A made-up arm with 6 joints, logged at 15 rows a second.
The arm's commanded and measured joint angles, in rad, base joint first. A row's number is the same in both.
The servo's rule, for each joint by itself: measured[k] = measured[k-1] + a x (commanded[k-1-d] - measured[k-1]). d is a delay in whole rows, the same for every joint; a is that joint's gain. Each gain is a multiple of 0.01, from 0.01 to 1. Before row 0 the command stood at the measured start. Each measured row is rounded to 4 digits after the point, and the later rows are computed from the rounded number. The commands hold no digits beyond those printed.
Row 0, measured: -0.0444, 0.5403, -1.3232, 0.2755, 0.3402, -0.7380
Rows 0 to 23, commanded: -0.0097, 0.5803, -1.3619, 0.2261, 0.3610, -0.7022; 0.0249, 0.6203, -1.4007, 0.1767, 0.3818, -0.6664; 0.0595, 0.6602, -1.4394, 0.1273, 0.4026, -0.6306; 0.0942, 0.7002, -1.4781, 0.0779, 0.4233, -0.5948; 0.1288, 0.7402, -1.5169, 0.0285, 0.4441, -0.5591; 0.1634, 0.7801, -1.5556, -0.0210, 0.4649, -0.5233; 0.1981, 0.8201, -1.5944, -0.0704, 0.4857, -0.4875; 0.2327, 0.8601, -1.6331, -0.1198, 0.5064, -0.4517; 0.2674, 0.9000, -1.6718, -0.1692, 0.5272, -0.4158; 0.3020, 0.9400, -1.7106, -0.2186, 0.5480, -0.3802; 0.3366, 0.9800, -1.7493, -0.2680, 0.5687, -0.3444; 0.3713, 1.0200, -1.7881, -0.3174, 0.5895, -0.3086; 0.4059, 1.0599, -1.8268, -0.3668, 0.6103, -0.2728; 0.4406, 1.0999, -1.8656, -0.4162, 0.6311, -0.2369; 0.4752, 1.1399, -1.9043, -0.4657, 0.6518, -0.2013; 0.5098, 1.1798, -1.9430, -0.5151, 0.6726, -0.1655; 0.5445, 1.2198, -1.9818, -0.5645, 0.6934, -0.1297; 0.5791, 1.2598, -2.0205, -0.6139, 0.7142, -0.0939; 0.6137, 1.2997, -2.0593, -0.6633, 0.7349, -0.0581; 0.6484, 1.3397, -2.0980, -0.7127, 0.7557, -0.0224; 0.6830, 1.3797, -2.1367, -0.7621, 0.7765, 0.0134; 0.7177, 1.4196, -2.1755, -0.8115, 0.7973, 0.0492; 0.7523, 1.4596, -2.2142, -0.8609, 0.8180, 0.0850; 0.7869, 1.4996, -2.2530, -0.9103, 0.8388, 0.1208
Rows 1 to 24, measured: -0.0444, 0.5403, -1.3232, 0.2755, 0.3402, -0.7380; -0.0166, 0.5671, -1.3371, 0.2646, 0.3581, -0.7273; 0.0166, 0.6027, -1.3600, 0.2453, 0.3785, -0.7090; 0.0509, 0.6412, -1.3886, 0.2193, 0.3992, -0.6855; 0.0855, 0.6807, -1.4208, 0.1882, 0.4199, -0.6583; 0.1201, 0.7206, -1.4554, 0.1531, 0.4407, -0.6285; 0.1547, 0.7605, -1.4915, 0.1148, 0.4615, -0.5969; 0.1894, 0.8004, -1.5285, 0.0741, 0.4823, -0.5641; 0.2240, 0.8404, -1.5662, 0.0314, 0.5030, -0.5304; 0.2587, 0.8803, -1.6042, -0.0127, 0.5238, -0.4960; 0.2933, 0.9203, -1.6425, -0.0580, 0.5446, -0.4613; 0.3279, 0.9603, -1.6809, -0.1042, 0.5653, -0.4262; 0.3626, 1.0003, -1.7195, -0.1511, 0.5861, -0.3909; 0.3972, 1.0402, -1.7581, -0.1986, 0.6069, -0.3555; 0.4319, 1.0802, -1.7968, -0.2465, 0.6277, -0.3199; 0.4665, 1.1202, -1.8355, -0.2947, 0.6484, -0.2843; 0.5011, 1.1601, -1.8742, -0.3432, 0.6692, -0.2487; 0.5358, 1.2001, -1.9129, -0.3919, 0.6900, -0.2130; 0.5704, 1.2401, -1.9516, -0.4407, 0.7108, -0.1773; 0.6050, 1.2800, -1.9904, -0.4897, 0.7315, -0.1415; 0.6397, 1.3200, -2.0291, -0.5388, 0.7523, -0.1058; 0.6743, 1.3600, -2.0678, -0.5879, 0.7731, -0.0700; 0.7090, 1.3999, -2.1066, -0.6371, 0.7939, -0.0342; 0.7436, 1.4399, -2.1453, -0.6863, 0.8146, 0.0016
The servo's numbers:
d 1
a 0.80 0.67 0.36 0.22 0.86 0.30

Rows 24 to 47, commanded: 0.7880, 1.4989, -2.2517, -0.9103, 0.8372, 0.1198; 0.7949, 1.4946, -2.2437, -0.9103, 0.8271, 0.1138; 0.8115, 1.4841, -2.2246, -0.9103, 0.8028, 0.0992; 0.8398, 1.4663, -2.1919, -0.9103, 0.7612, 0.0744; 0.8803, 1.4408, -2.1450, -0.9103, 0.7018, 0.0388; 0.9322, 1.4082, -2.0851, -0.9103, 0.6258, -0.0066; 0.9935, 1.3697, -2.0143, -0.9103, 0.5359, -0.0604; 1.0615, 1.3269, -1.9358, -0.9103, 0.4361, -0.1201; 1.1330, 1.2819, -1.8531, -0.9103, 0.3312, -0.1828; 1.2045, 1.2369, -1.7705, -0.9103, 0.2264, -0.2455; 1.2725, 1.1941, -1.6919, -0.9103, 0.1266, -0.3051; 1.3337, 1.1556, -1.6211, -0.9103, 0.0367, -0.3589; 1.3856, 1.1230, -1.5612, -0.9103, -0.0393, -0.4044; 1.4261, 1.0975, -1.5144, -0.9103, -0.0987, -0.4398; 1.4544, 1.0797, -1.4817, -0.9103, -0.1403, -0.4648; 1.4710, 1.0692, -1.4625, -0.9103, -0.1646, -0.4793; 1.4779, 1.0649, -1.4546, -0.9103, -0.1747, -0.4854; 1.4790, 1.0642, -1.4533, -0.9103, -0.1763, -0.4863; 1.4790, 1.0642, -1.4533, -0.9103, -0.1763, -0.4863; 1.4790, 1.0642, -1.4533, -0.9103, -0.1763, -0.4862; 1.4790, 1.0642, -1.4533, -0.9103, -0.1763, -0.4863; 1.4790, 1.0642, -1.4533, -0.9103, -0.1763, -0.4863; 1.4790, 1.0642, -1.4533, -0.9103, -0.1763, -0.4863; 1.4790, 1.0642, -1.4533, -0.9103, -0.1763, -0.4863
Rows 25 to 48, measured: 0.7782, 1.4799, -2.1841, -0.7356, 0.8354, 0.0374; 0.7860, 1.4926, -2.2084, -0.7740, 0.8369, 0.0621; 0.7931, 1.4939, -2.2211, -0.8040, 0.8285, 0.0776; 0.8078, 1.4873, -2.2224, -0.8274, 0.8064, 0.0841; 0.8334, 1.4732, -2.2114, -0.8456, 0.7675, 0.0812; 0.8709, 1.4515, -2.1875, -0.8598, 0.7110, 0.0685; 0.9199, 1.4225, -2.1506, -0.8709, 0.6377, 0.0460; 0.9788, 1.3871, -2.1015, -0.8796, 0.5502, 0.0141; 1.0450, 1.3468, -2.0418, -0.8864, 0.4521, -0.0262; 1.1154, 1.3033, -1.9739, -0.8917, 0.3481, -0.0732; 1.1867, 1.2588, -1.9007, -0.8958, 0.2434, -0.1249; 1.2553, 1.2155, -1.8255, -0.8990, 0.1430, -0.1790; 1.3180, 1.1754, -1.7519, -0.9015, 0.0516, -0.2330; 1.3721, 1.1403, -1.6832, -0.9034, -0.0266, -0.2844; 1.4153, 1.1116, -1.6224, -0.9049, -0.0886, -0.3310; 1.4466, 1.0902, -1.5717, -0.9061, -0.1331, -0.3711; 1.4661, 1.0761, -1.5324, -0.9070, -0.1602, -0.4036; 1.4755, 1.0686, -1.5044, -0.9077, -0.1727, -0.4281; 1.4783, 1.0657, -1.4860, -0.9083, -0.1758, -0.4456; 1.4789, 1.0647, -1.4742, -0.9087, -0.1762, -0.4578; 1.4790, 1.0644, -1.4667, -0.9091, -0.1763, -0.4663; 1.4790, 1.0643, -1.4619, -0.9094, -0.1763, -0.4723; 1.4790, 1.0642, -1.4588, -0.9096, -0.1763, -0.4765; 1.4790, 1.0642, -1.4568, -0.9098, -0.1763, -0.4794
